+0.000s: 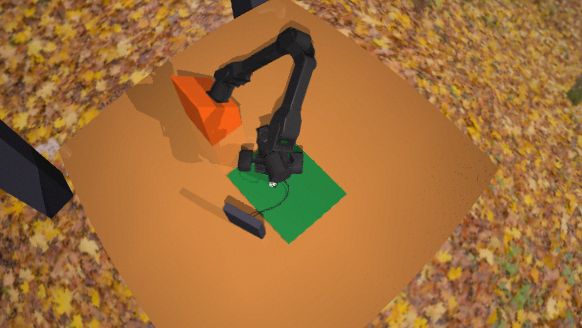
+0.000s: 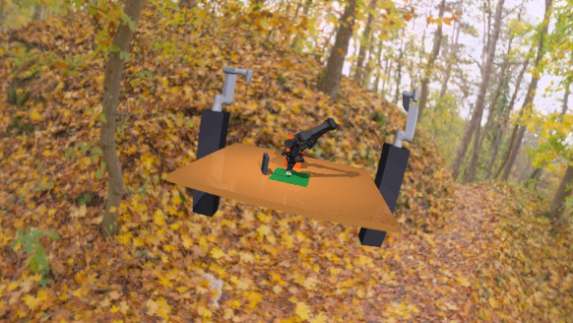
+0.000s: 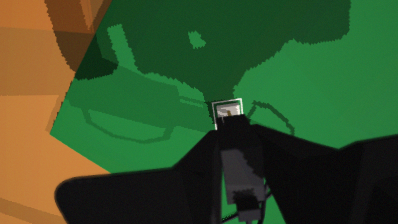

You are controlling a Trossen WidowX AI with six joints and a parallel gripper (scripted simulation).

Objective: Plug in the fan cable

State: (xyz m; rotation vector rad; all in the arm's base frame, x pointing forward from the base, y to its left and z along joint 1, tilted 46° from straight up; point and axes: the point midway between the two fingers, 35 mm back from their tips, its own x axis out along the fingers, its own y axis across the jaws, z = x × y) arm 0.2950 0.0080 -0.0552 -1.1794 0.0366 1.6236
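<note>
My gripper tip is now 10 mm to the left of the dark plug, 10 mm below it and 10 mm short of it. Also, from my gripper tip: green board: 60 mm below, 40 mm ahead, 10 mm to the left; white four-pin fan header: 40 mm below, 10 mm to the right, 10 mm ahead; dark flat fan: 160 mm to the right, 60 mm ahead, 20 mm above.
</note>
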